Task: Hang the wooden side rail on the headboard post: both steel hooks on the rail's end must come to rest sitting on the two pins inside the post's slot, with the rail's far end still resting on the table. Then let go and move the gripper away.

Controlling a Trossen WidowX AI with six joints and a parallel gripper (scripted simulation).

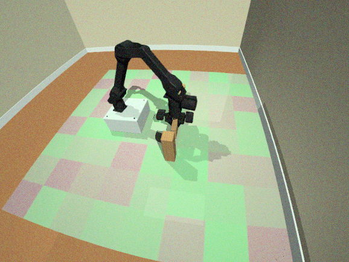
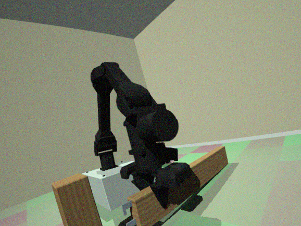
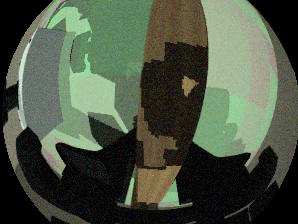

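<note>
The wooden headboard post lies 16 cm to the right of my gripper tip, 4 cm above it and 3 cm ahead of it.
</note>
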